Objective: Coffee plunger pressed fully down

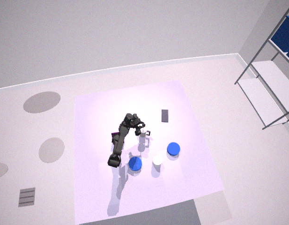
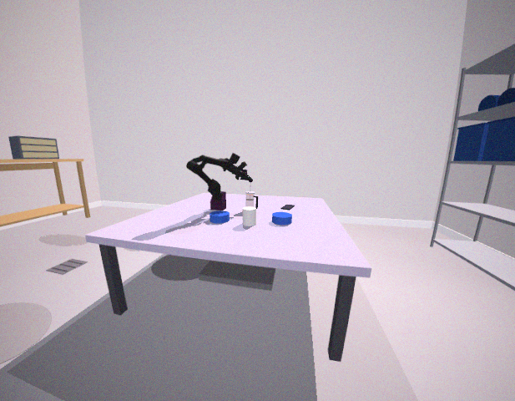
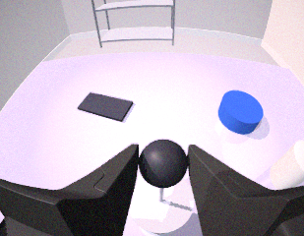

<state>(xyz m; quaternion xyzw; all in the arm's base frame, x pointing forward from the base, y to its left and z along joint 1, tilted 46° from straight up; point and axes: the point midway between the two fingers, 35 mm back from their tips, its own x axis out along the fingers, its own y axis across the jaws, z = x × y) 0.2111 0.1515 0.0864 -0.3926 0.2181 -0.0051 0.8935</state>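
My gripper tip is now 1 cm to the left of the coffee press and 12 cm above it. Also, from my gripper tip: white mug: 9 cm ahead, 29 cm to the right, 18 cm below; dark flat slab: 24 cm ahead, 20 cm to the left, 22 cm below.
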